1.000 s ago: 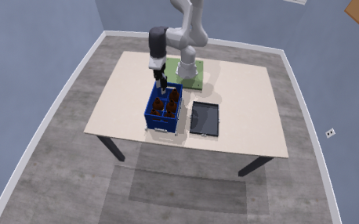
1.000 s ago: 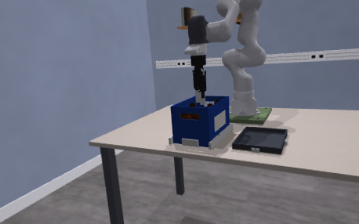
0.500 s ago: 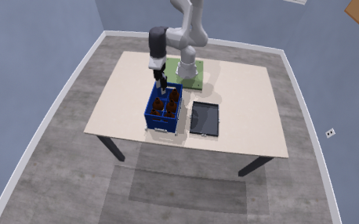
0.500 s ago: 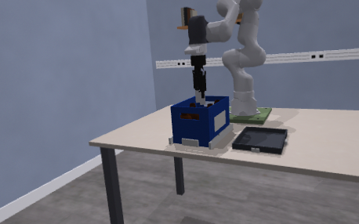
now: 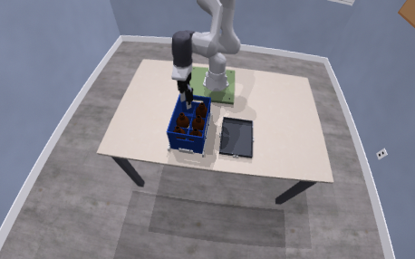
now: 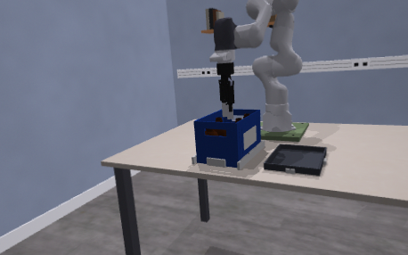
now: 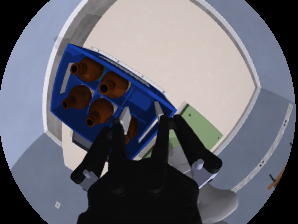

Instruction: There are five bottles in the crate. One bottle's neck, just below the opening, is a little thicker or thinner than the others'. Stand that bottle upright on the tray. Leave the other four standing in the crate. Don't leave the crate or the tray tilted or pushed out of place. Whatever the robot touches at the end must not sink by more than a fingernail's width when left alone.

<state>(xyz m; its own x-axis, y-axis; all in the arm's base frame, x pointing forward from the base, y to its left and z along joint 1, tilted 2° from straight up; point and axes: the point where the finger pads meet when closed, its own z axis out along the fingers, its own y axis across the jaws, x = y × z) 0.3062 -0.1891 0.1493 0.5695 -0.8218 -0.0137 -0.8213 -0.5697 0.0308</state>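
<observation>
My gripper is now 9 cm to the right of the bottle, 9 cm above it and 1 cm short of it. The rest, counted from my hand: blue crate: 9 cm below, 9 cm ahead, 3 cm to the left; dark tray: 30 cm to the left, 16 cm below, 13 cm ahead.
</observation>
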